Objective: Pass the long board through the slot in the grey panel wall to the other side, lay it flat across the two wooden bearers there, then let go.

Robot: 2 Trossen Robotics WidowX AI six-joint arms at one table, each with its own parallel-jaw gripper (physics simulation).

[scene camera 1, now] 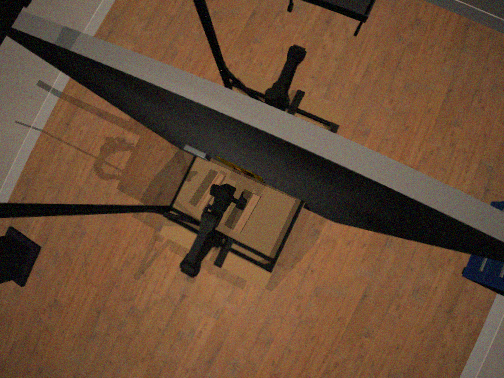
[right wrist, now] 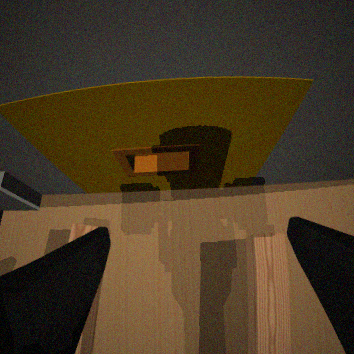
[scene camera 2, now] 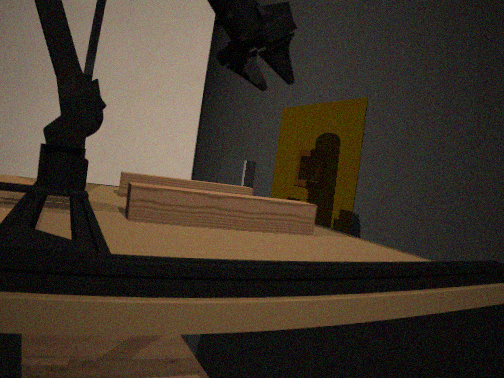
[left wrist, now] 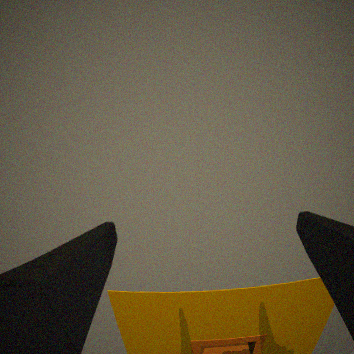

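Note:
The grey panel wall [scene camera 1: 215, 95] [scene camera 2: 425, 125] [left wrist: 175, 125] [right wrist: 175, 40] carries a yellow panel [scene camera 2: 295, 125] [left wrist: 150, 310] [right wrist: 75, 125] around the brown-framed slot [left wrist: 227, 342] [right wrist: 120, 152]. The long board does not show in any view. One wooden bearer [scene camera 1: 250, 215] [scene camera 2: 220, 207] [right wrist: 272, 295] and another bearer [scene camera 1: 218, 179] [scene camera 2: 185, 181] [right wrist: 90, 332] lie parallel on the table. My right gripper [scene camera 2: 278, 85] [right wrist: 199, 232] is open and empty, above the bearers and facing the wall. My left gripper [left wrist: 208, 227] is open and empty, facing the wall's other side.
The bearers rest on a wooden tabletop [scene camera 2: 250, 247] with a dark frame along its edge. A small grey piece [scene camera 1: 196, 151] [scene camera 2: 247, 172] [right wrist: 20, 190] stands by the wall. A blue object [scene camera 1: 485, 272] is at the right edge in scene camera 1.

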